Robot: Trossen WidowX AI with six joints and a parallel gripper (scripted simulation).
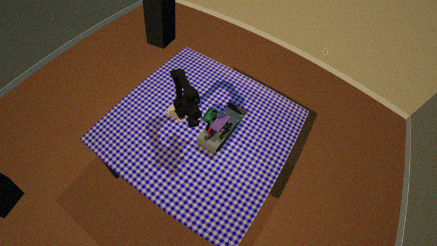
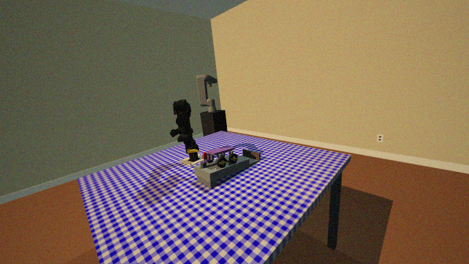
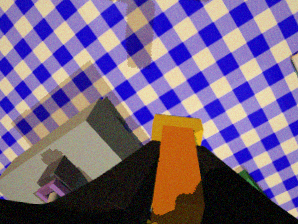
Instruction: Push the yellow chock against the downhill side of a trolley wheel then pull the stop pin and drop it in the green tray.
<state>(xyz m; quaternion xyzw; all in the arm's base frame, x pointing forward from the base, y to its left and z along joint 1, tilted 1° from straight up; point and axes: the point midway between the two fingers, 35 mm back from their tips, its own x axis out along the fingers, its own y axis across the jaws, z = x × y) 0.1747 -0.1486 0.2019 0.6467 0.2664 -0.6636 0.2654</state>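
Now: gripper tip 20 mm short of the yellow chock, 20 mm to the right of it and 10 mm above it. From my gripper tip the other things lie so: grey ramp: 160 mm ahead, 110 mm to the left, 130 mm below; then purple trolley: 160 mm ahead, 100 mm to the left, 60 mm below; then red-headed stop pin: 130 mm ahead, 40 mm below.
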